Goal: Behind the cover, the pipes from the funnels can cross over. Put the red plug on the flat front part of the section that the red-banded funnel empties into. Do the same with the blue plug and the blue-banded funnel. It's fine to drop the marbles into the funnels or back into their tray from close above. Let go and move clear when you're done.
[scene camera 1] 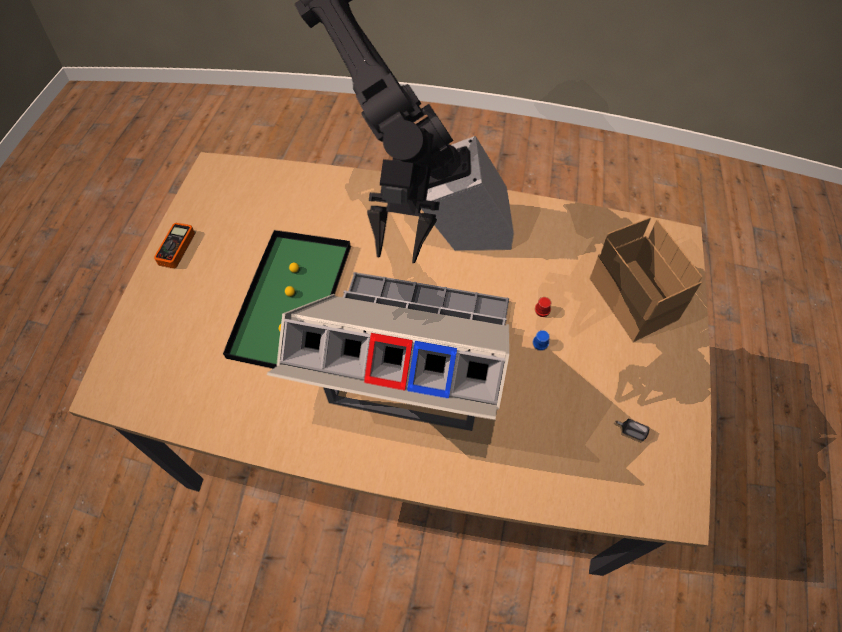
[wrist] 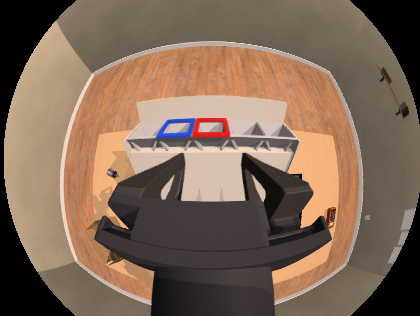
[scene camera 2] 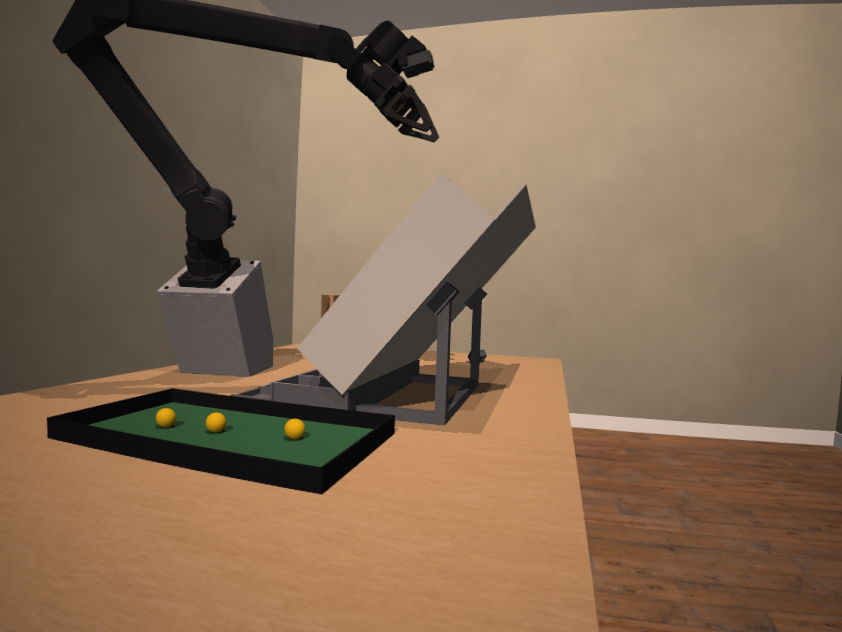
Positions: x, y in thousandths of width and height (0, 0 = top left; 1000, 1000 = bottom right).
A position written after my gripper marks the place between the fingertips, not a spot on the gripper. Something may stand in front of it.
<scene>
My gripper shows in scene camera 1 (471, 412), in the wrist view (508, 502) and in scene camera 2 (515, 213).
</scene>
